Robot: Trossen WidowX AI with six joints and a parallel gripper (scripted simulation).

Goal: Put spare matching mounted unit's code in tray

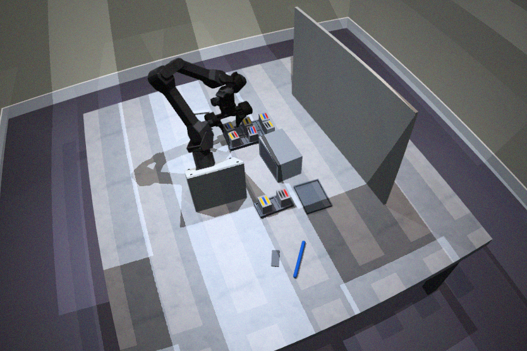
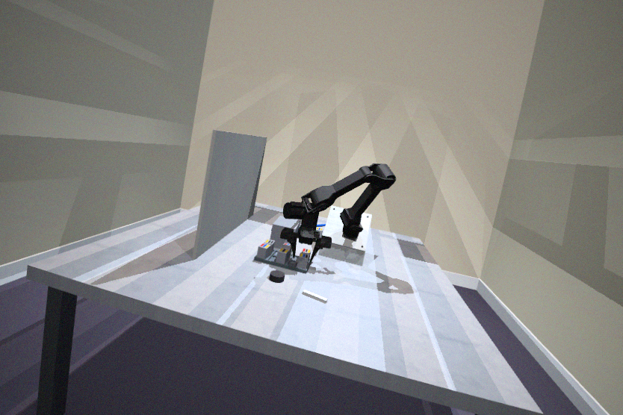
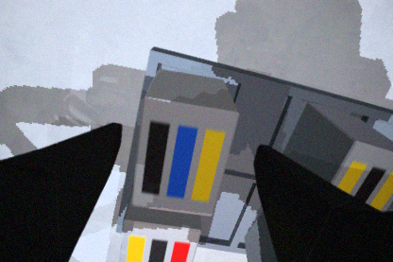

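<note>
My gripper tip is 1 cm below the grey spare. The rest, counted from my gripper tip: black puck: 14 cm to the left, 4 cm ahead, 3 cm below; rack: 39 cm to the right, 8 cm ahead, 3 cm below; flat grey tray: 39 cm to the right, 22 cm ahead, 3 cm below.
</note>
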